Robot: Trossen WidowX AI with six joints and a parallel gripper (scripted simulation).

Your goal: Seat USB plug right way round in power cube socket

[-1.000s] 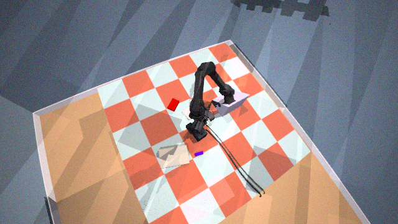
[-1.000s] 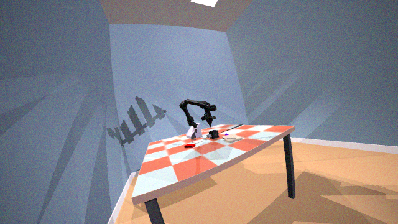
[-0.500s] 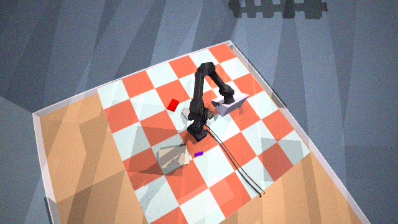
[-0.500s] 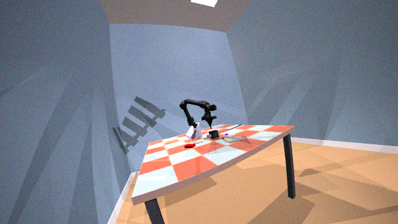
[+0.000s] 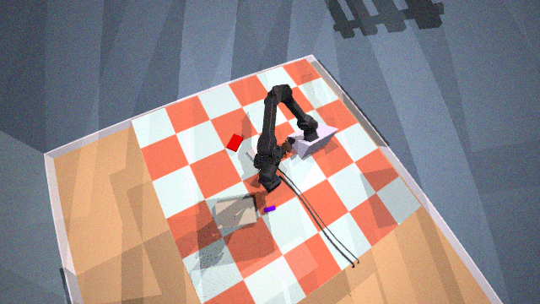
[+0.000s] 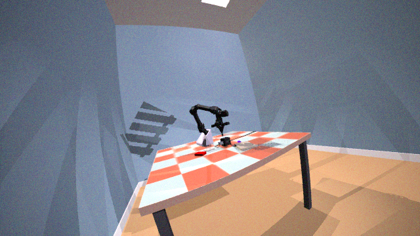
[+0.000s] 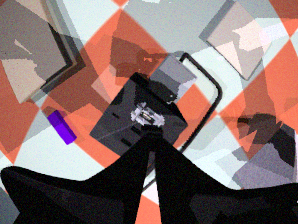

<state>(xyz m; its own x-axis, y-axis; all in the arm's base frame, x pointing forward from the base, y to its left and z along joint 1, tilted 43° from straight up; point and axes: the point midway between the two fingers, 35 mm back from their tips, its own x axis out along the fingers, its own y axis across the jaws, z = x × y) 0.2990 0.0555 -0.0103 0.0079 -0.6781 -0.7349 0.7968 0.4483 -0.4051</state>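
My gripper tip is now 2 cm above the USB plug. The rest, counted from my gripper tip: purple piece 14 cm to the left, 13 cm below, 7 cm ahead; then beige pad 23 cm ahead, 13 cm below, 7 cm to the left; then USB socket 7 cm below, 1 cm to the left.
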